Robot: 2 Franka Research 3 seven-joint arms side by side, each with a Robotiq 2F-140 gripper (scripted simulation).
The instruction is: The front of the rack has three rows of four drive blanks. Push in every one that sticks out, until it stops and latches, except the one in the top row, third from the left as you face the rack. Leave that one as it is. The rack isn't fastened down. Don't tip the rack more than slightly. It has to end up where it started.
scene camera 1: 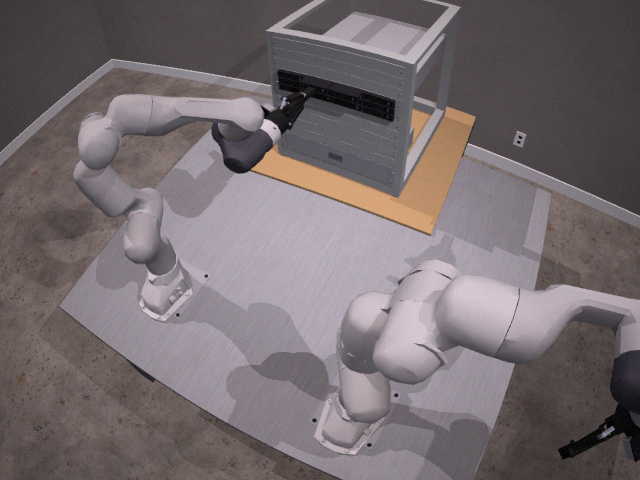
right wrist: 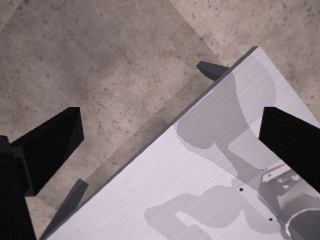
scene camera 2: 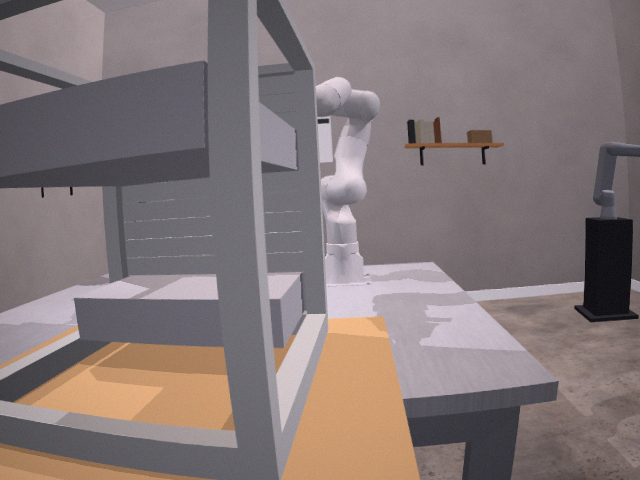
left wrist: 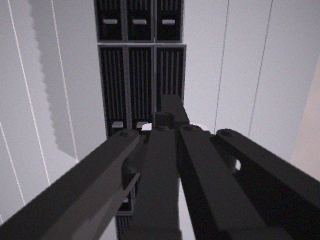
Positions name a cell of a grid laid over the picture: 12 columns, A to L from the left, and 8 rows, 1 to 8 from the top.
In view: the left gripper (scene camera 1: F2), the right gripper (right wrist: G5) and a grey rack (scene camera 2: C3).
The grey rack is seen too in scene camera 1 (scene camera 1: G3) and in the left wrist view (left wrist: J3). The left gripper is seen too in the left wrist view (left wrist: G4). The right wrist view does not show the grey rack: it is out of frame.
